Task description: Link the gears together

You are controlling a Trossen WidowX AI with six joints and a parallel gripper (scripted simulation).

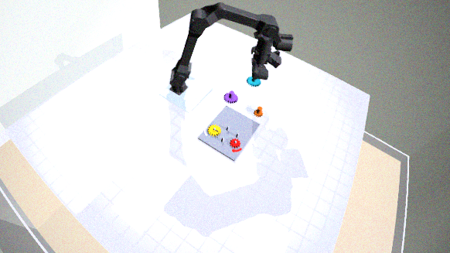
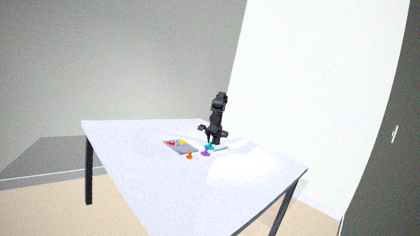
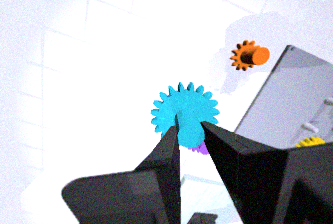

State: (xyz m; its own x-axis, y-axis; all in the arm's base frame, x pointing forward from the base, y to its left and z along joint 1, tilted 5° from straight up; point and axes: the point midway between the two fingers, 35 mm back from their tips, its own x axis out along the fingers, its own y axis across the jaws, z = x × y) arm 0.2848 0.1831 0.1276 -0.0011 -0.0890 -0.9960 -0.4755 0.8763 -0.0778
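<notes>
The red gear is 270 mm to the right of my gripper tip, 100 mm below it and 80 mm ahead of it. The rest, counted from my gripper tip: purple gear: 100 mm below, 70 mm to the right, 60 mm behind; orange gear: 100 mm below, 80 mm ahead, 70 mm to the right; cyan gear: 10 mm below.
</notes>
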